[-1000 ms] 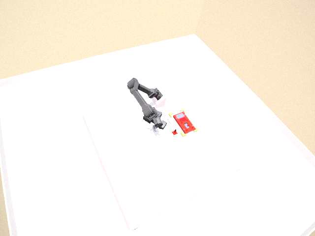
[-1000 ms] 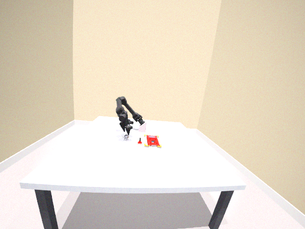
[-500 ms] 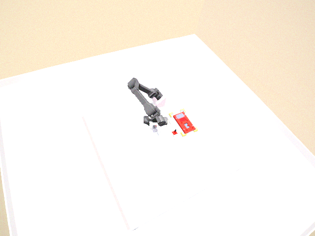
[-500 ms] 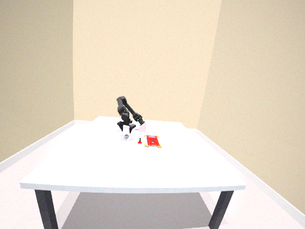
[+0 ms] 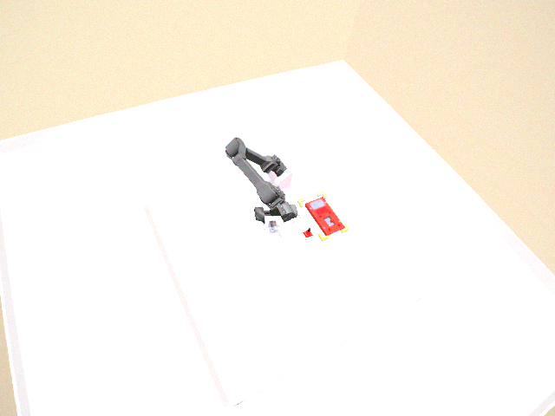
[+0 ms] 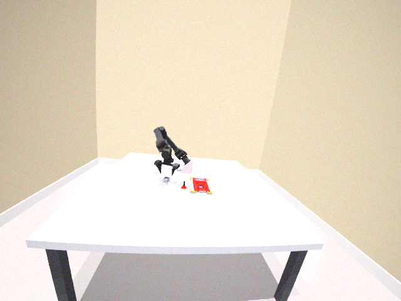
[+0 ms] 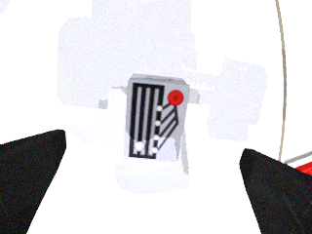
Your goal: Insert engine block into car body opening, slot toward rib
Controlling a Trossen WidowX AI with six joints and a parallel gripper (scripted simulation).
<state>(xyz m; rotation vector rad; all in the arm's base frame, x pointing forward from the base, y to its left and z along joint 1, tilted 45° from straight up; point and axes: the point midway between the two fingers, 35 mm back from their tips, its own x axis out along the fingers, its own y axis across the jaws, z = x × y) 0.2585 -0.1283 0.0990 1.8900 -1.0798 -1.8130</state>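
Now: the engine block 4 cm below my gripper tip.
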